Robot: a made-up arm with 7 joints. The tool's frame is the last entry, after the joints. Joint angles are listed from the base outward.
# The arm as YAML. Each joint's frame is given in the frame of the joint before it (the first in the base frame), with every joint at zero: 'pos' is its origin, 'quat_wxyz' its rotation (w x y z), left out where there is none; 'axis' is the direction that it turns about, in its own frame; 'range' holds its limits. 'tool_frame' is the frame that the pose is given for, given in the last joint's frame.
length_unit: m
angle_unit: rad
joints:
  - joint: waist
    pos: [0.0, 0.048, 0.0]
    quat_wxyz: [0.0, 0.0, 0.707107, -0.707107]
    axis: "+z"
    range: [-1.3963, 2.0]
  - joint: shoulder
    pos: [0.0, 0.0, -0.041]
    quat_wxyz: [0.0, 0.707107, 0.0, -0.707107]
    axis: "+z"
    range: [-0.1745, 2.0]
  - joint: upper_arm
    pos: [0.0, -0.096, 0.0]
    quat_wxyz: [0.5, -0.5, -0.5, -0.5]
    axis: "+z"
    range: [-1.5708, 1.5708]
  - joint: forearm
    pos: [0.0, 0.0, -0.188]
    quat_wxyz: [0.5, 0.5, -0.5, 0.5]
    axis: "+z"
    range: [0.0, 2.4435]
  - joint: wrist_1
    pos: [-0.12, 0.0, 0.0]
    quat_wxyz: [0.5, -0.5, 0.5, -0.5]
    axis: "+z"
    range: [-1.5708, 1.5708]
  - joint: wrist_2
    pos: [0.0, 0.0, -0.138]
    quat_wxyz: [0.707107, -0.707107, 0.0, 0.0]
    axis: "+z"
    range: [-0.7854, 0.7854]
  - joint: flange
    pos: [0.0, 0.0, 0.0]
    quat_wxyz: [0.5, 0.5, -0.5, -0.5]
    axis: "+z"
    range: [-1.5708, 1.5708]
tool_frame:
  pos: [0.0, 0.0, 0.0]
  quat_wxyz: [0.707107, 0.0, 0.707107, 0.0]
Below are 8 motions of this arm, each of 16 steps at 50 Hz.
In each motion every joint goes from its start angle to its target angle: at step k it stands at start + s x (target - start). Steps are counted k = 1, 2, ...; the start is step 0. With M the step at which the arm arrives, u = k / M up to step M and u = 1 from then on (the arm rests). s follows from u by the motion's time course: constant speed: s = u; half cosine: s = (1 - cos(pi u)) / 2; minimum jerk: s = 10 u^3 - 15 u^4 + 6 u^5.
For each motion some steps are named. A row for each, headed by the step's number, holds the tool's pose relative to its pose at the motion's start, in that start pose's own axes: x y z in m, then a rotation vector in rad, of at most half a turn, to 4 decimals.
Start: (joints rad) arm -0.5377 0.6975 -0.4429 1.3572 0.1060 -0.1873 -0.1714
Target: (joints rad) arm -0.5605 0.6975 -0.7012 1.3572 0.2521 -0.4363 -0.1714
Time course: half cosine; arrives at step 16
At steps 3, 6, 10, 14, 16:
3: -0.0010 -0.0057 0.0016 -0.0203 -0.0148 0.0150
6: -0.0035 -0.0209 0.0066 -0.0729 -0.0525 0.0570
10: -0.0077 -0.0461 0.0172 -0.1572 -0.1111 0.1343
14: -0.0106 -0.0633 0.0262 -0.2124 -0.1480 0.1931
16: -0.0110 -0.0657 0.0276 -0.2199 -0.1529 0.2016

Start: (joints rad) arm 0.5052 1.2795 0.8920 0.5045 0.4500 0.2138 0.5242
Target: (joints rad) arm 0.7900 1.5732 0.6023 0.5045 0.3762 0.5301 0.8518
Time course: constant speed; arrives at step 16
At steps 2, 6, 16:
2: 0.0197 -0.0003 -0.0004 -0.0394 0.0122 -0.0147
6: 0.0584 0.0008 0.0028 -0.1071 0.0393 -0.0413
16: 0.1473 0.0134 0.0325 -0.2152 0.1189 -0.0776

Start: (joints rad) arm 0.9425 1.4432 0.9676 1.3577 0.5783 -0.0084 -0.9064
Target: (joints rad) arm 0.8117 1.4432 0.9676 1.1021 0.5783 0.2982 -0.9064
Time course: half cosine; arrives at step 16
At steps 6, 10, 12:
6: -0.0224 0.0045 -0.0024 0.0137 0.1026 -0.1530
10: -0.0495 0.0127 -0.0044 0.0341 0.2274 -0.3435
12: -0.0606 0.0171 -0.0049 0.0442 0.2795 -0.4243

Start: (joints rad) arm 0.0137 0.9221 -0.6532 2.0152 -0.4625 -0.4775 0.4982
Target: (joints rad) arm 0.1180 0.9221 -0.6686 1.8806 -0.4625 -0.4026 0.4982
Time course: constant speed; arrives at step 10
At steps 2, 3, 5, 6, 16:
2: -0.0074 0.0010 0.0016 -0.0052 0.0355 0.0062
3: -0.0110 0.0015 0.0025 -0.0076 0.0534 0.0093
5: -0.0183 0.0026 0.0045 -0.0120 0.0891 0.0157
6: -0.0220 0.0032 0.0055 -0.0140 0.1070 0.0188
16: -0.0363 0.0060 0.0101 -0.0207 0.1791 0.0318

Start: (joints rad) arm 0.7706 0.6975 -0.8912 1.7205 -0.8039 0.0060 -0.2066
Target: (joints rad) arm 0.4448 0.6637 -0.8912 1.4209 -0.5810 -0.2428 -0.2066
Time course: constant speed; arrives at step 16
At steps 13, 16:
13: 0.0183 -0.1057 0.0755 -0.3175 0.0422 0.3923
16: 0.0270 -0.1266 0.0985 -0.3810 0.0604 0.4837

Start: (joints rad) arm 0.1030 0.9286 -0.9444 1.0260 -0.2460 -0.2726 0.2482
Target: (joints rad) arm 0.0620 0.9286 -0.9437 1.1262 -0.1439 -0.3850 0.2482
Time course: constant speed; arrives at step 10
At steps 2, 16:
2: 0.0047 -0.0018 -0.0010 0.0026 -0.0448 0.0100
16: 0.0236 -0.0092 -0.0040 0.0144 -0.2235 0.0521

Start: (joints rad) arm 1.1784 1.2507 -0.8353 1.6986 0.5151 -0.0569 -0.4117
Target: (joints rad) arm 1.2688 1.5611 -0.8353 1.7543 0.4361 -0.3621 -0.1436
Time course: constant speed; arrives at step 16
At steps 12, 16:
12: 0.0171 0.0731 0.0198 -0.1476 -0.2080 -0.1918
16: 0.0255 0.0957 0.0285 -0.2079 -0.2643 -0.2666

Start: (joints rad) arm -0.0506 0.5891 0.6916 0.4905 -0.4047 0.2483 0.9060
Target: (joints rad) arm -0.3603 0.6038 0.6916 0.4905 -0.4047 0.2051 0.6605
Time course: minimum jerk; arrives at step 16
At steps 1, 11, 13, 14, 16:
1: -0.0003 0.0000 0.0000 0.0007 0.0006 0.0000
11: -0.0937 0.0141 0.0264 0.2385 0.2271 -0.0376
13: -0.1079 0.0161 0.0328 0.2756 0.2630 -0.0482
14: -0.1114 0.0165 0.0345 0.2848 0.2719 -0.0510
16: -0.1131 0.0168 0.0353 0.2893 0.2763 -0.0524

